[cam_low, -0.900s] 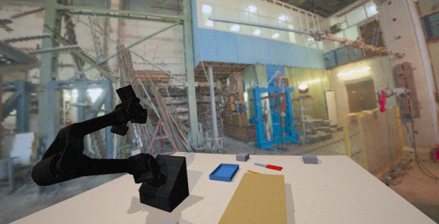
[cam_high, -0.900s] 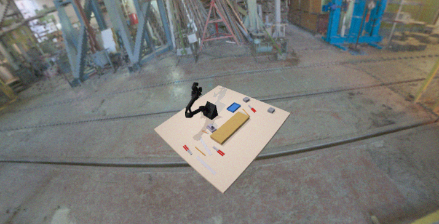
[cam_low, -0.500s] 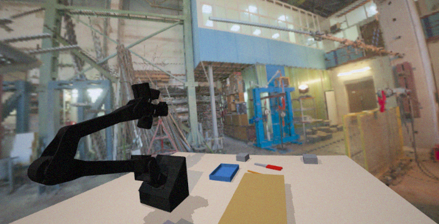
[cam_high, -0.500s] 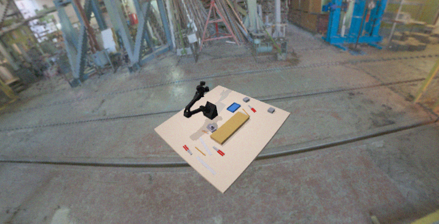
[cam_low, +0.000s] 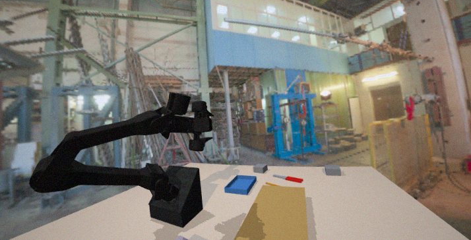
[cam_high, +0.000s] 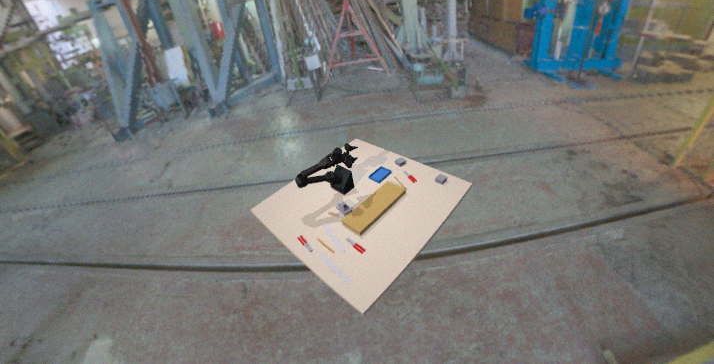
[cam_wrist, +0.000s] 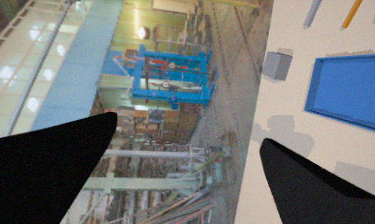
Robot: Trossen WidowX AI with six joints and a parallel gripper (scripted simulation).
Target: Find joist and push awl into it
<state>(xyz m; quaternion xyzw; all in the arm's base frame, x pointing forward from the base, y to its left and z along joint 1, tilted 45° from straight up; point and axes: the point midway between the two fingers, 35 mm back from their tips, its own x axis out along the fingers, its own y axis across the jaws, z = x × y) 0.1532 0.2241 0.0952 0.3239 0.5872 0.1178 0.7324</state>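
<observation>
Right now the stud finder is 50 mm ahead of my gripper tip, 300 mm to the right of it and 280 mm below it. Also, from my gripper tip: blue tray (50 mm ahead, 170 mm to the left, 310 mm below).
</observation>
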